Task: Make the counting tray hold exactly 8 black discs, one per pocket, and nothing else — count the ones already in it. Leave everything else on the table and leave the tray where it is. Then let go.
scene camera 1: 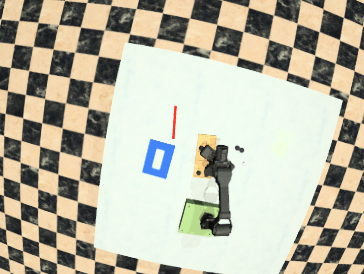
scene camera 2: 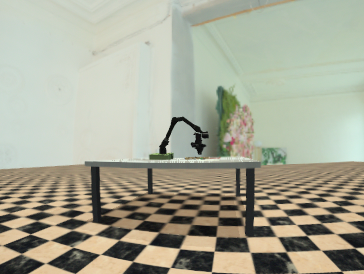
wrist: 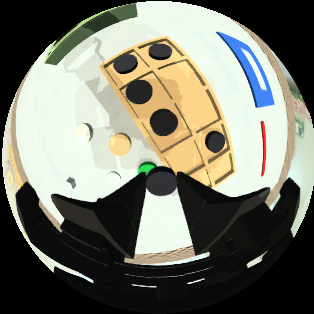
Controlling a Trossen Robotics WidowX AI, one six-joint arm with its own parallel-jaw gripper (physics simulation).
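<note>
The wooden counting tray [scene camera 1: 207, 138] [wrist: 200, 102] has two columns of pockets. The wrist view shows five black discs in separate pockets: two at the far end [wrist: 125, 63] [wrist: 160, 51], two in the left column [wrist: 139, 91] [wrist: 164, 122], and one in the right column [wrist: 215, 141]. My gripper [scene camera 2: 200, 152] [wrist: 160, 175] is shut on another black disc [wrist: 161, 183], held above the table by the tray's near left edge in the wrist view. The fingertips are hidden in scene camera 1. Two loose black discs [scene camera 1: 237, 147] [scene camera 1: 241, 150] lie right of the tray there.
A green disc [wrist: 147, 168], partly covered, a tan disc [wrist: 120, 144] and white discs [wrist: 85, 133] [wrist: 114, 176] lie beside the tray. A small grey piece [wrist: 71, 182], blue frame [scene camera 1: 148, 157] [wrist: 265, 100], red bar [scene camera 1: 174, 122] [wrist: 264, 147] and green base [scene camera 1: 192, 217] also show.
</note>
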